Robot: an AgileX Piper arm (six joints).
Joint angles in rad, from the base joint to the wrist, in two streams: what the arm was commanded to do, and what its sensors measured. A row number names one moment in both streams.
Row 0, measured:
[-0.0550 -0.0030 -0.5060 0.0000 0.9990 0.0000]
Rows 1 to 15, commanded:
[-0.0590 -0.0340 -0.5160 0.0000 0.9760 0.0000]
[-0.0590 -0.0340 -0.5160 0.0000 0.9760 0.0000]
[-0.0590 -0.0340 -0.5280 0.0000 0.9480 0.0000]
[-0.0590 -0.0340 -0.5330 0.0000 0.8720 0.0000]
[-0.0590 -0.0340 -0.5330 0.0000 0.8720 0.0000]
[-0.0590 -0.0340 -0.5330 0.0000 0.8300 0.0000]
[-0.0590 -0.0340 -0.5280 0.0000 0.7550 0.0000]
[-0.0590 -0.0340 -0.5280 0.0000 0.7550 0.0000]
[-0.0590 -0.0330 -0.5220 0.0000 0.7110 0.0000]
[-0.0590 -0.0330 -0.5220 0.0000 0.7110 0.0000]
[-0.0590 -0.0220 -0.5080 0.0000 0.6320 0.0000]
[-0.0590 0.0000 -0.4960 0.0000 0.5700 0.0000]
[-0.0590 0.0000 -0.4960 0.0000 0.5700 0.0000]
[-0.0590 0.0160 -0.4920 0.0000 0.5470 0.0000]
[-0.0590 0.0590 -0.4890 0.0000 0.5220 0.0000]
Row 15, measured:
[-0.0550 0.0180 -0.4960 0.0000 0.5840 0.0000]
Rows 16 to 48, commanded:
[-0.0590 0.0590 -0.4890 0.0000 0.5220 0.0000]
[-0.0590 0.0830 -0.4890 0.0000 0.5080 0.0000]
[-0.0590 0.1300 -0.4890 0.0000 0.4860 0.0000]
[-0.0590 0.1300 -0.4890 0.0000 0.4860 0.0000]
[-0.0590 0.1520 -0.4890 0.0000 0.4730 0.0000]
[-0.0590 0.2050 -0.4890 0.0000 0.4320 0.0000]
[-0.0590 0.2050 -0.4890 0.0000 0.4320 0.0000]
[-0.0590 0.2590 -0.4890 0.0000 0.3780 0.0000]
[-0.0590 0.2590 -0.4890 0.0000 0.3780 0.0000]
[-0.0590 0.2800 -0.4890 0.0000 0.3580 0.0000]
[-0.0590 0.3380 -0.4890 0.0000 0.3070 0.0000]
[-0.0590 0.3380 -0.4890 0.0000 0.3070 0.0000]
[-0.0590 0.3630 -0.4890 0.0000 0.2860 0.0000]
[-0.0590 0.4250 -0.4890 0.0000 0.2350 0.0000]
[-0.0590 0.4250 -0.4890 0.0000 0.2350 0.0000]
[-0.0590 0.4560 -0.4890 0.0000 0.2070 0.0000]
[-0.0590 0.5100 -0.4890 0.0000 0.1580 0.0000]
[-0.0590 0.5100 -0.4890 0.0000 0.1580 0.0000]
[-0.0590 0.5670 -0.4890 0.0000 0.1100 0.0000]
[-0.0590 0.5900 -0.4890 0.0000 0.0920 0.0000]
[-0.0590 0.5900 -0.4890 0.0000 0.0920 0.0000]
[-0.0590 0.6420 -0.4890 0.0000 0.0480 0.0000]
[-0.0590 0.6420 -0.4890 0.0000 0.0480 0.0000]
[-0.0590 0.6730 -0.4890 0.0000 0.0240 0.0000]
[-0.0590 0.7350 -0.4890 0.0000 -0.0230 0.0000]
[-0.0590 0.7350 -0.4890 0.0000 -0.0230 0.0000]
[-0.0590 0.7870 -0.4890 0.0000 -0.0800 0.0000]
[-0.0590 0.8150 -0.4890 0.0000 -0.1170 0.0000]
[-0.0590 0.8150 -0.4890 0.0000 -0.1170 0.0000]
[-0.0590 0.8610 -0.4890 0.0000 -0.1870 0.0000]
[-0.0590 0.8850 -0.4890 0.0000 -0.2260 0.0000]
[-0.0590 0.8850 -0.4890 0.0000 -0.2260 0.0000]
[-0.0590 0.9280 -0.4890 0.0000 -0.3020 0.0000]
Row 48, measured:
[-0.0550 0.8810 -0.4900 0.0000 -0.1850 0.0000]
